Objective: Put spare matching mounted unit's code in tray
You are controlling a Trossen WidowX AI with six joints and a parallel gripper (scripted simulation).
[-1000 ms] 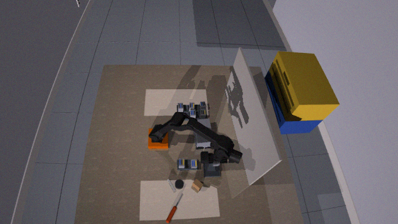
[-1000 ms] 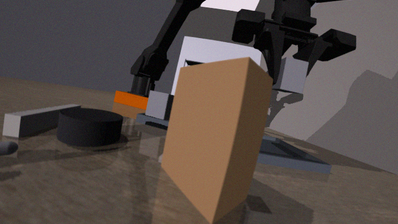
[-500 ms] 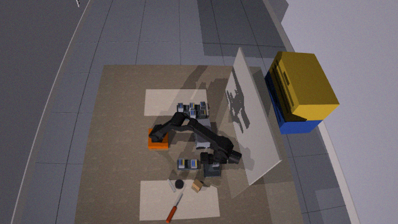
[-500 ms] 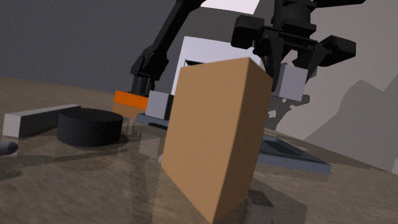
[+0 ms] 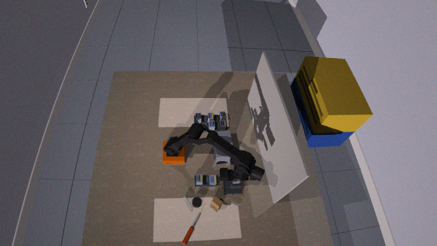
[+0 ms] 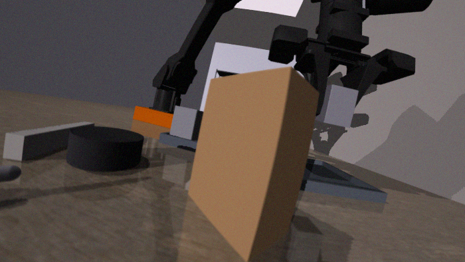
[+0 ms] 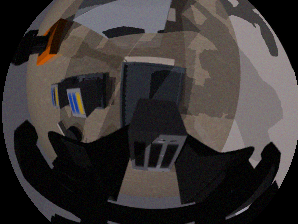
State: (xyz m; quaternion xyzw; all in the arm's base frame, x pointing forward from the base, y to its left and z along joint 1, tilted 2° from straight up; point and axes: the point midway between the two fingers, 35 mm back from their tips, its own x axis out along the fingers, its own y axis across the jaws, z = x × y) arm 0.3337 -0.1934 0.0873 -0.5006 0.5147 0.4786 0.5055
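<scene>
The tray lies 1 cm behind my gripper tip and 7 cm below it. From my gripper tip the other things lie so: grey mounted unit (5 cm behind, 21 cm to the left, 3 cm below); grey spare (3 cm above); tan box (11 cm behind, 11 cm to the right, 4 cm below).
</scene>
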